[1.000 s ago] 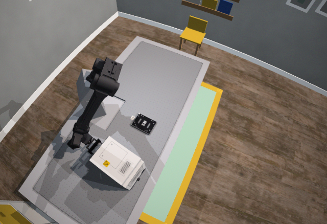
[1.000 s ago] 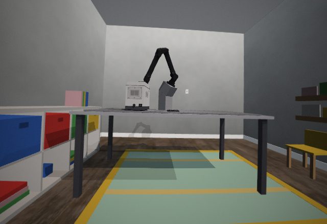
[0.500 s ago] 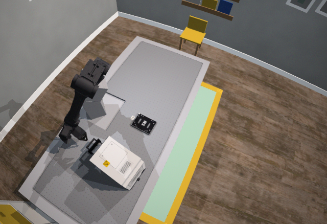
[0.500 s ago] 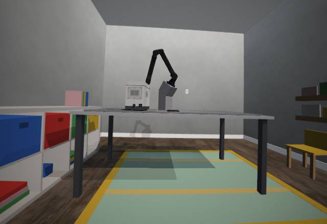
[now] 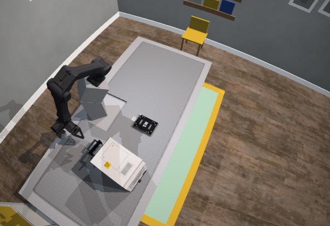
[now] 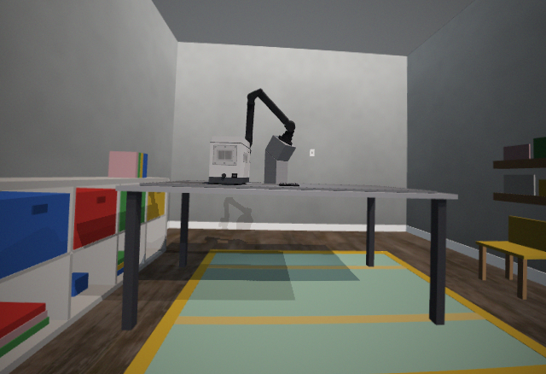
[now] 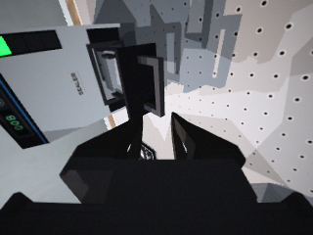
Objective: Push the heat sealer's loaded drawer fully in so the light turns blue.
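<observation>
Now: hand 160 mm short of the dark sealer drawer, 70 mm above it and 20 mm to the left of it.
</observation>
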